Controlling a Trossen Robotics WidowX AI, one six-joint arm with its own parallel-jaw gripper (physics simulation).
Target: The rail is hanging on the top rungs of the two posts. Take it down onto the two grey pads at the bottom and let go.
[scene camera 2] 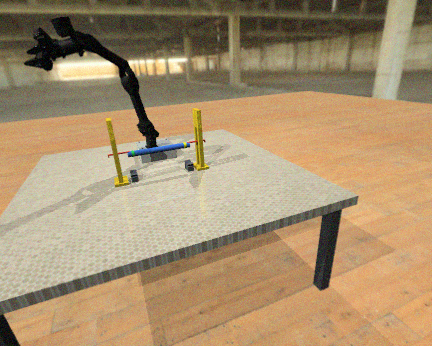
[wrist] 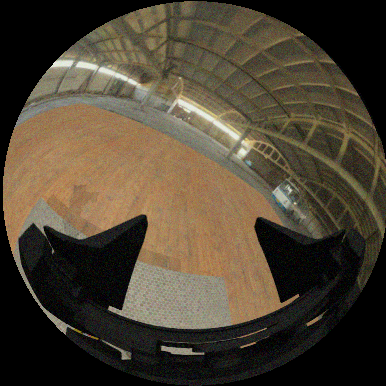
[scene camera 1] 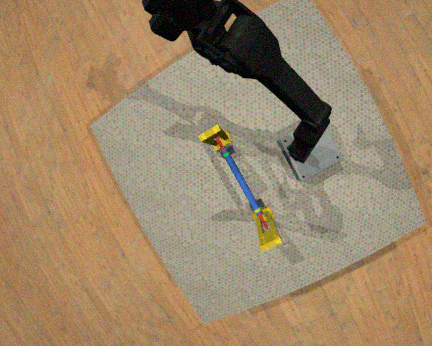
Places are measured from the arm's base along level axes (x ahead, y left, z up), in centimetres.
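Pixels of known places: gripper, fingertip midpoint: [scene camera 2: 25,58] [wrist: 203,222]; arm's base, link origin: [scene camera 2: 151,146] [scene camera 1: 297,149].
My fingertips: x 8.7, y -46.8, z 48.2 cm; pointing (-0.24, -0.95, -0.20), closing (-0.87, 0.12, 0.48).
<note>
Ahead of a thing's pixels: the offset from my fingertips to its top centre. Level surfaces: height alone.
The blue rail @[dx +17.3, dy +45.0, dz -41.2 cm] [scene camera 1: 242,181] [scene camera 2: 160,149] with red rod ends hangs between two yellow posts, well above the table. The left post in scene camera 2 [scene camera 2: 114,152] is near the rail's green band; the right post @[dx +18.9, dy +65.0, dz -25.7 cm] [scene camera 2: 198,140] is near its yellow band. Two small dark grey pads @[dx +16.2, dy +31.3, dz -51.3 cm] [scene camera 2: 134,175] @[dx +18.4, dy +58.8, dz -51.3 cm] [scene camera 2: 189,165] stand on the table below the rail, near the post feet; in scene camera 1 the rail partly hides them. My gripper [wrist: 203,222] is open and empty. It is high up and away from the rail, beyond the left post in scene camera 2 [scene camera 2: 31,57].
The arm's grey base plate [scene camera 1: 320,154] is fixed on the table beside the posts. The patterned table top @[dz -55.7 cm] [scene camera 1: 165,240] [scene camera 2: 240,200] has edges with a drop to the wooden floor [scene camera 1: 50,250]. The arm's shadows fall across the table.
</note>
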